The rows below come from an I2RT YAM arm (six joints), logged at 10 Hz.
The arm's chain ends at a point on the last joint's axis. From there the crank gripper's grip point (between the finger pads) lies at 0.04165 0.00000 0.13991 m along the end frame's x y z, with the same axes.
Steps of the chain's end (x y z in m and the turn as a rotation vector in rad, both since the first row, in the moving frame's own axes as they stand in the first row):
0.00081, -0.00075, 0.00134, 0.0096, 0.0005, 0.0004
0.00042, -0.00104, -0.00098, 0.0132, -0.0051, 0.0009
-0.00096, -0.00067, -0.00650, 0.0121, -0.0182, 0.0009
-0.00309, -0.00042, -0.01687, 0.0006, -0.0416, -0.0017
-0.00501, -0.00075, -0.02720, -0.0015, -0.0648, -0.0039
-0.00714, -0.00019, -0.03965, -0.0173, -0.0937, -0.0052
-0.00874, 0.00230, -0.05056, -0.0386, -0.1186, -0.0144
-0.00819, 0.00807, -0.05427, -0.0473, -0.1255, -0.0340
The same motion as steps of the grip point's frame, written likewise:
0.00088, -0.00208, 0.00131, 0.0096, 0.0005, 0.0004
-0.00029, -0.00285, -0.00078, 0.0132, -0.0051, 0.0009
-0.00351, -0.00233, -0.00578, 0.0121, -0.0182, 0.0009
-0.00894, -0.00057, -0.01526, 0.0006, -0.0416, -0.0017
-0.01416, -0.00068, -0.02480, -0.0015, -0.0648, -0.0039
-0.02041, 0.00208, -0.03639, -0.0173, -0.0937, -0.0052
-0.02555, 0.00730, -0.04671, -0.0386, -0.1186, -0.0144
-0.02593, 0.01368, -0.05028, -0.0473, -0.1255, -0.0340

